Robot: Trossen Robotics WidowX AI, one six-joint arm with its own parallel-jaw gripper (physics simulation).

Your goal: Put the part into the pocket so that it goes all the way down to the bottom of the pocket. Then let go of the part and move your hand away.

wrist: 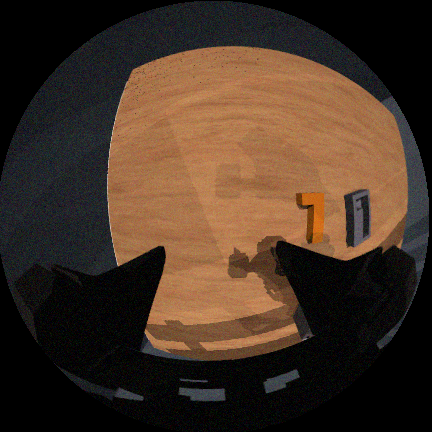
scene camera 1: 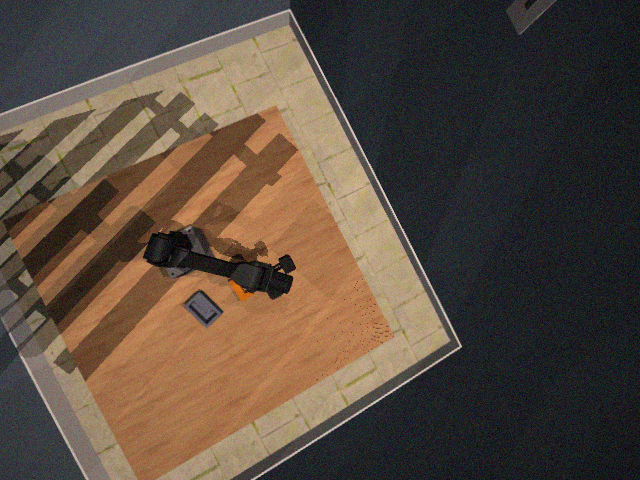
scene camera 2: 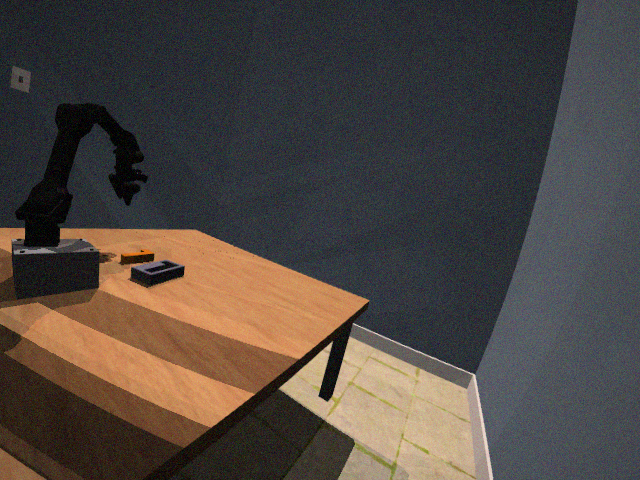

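Pixels of known places: gripper, fingertip midpoint: (wrist: 221,249) (scene camera 2: 123,202); arm's base at its link origin: (scene camera 2: 41,243).
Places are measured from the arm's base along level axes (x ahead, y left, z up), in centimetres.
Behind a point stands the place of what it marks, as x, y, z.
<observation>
The orange part (scene camera 1: 241,291) @(28.8, 11.7, -7.5) (scene camera 2: 136,257) @(26.5, 9.0, -8.4) (wrist: 316,220) @(27.1, 11.2, -7.5), shaped like an L or a 7, lies on the table, apart from the grey block. The arm hides some of it in scene camera 1. The grey block (scene camera 1: 199,293) @(21.6, -4.8, -6.9) (scene camera 2: 149,277) @(23.7, -12.6, -7.9) (wrist: 350,226) @(26.2, -2.6, -8.4) with the pocket in its top sits beside the part. The pocket holds no orange part. My gripper (scene camera 2: 127,198) @(26.8, 30.7, 9.2) (wrist: 221,249) @(26.8, 30.7, 9.2) is open and empty, high above the table. In the wrist view its fingers are spread wide, and the part and block show to the right, beyond the right fingertip. In scene camera 1 its fingertips are hidden.
The arm's grey base box (scene camera 2: 56,273) @(2.3, -9.9, -4.9) stands on the wooden table (scene camera 1: 170,392) @(56.2, -34.8, -10.5) (scene camera 2: 232,304) @(38.9, -34.9, -10.5) (wrist: 200,140) @(42.6, 37.5, -10.4), near the part and the block. Dark shadows of the arm and other shapes fall across the table. Walls stand beyond its edges.
</observation>
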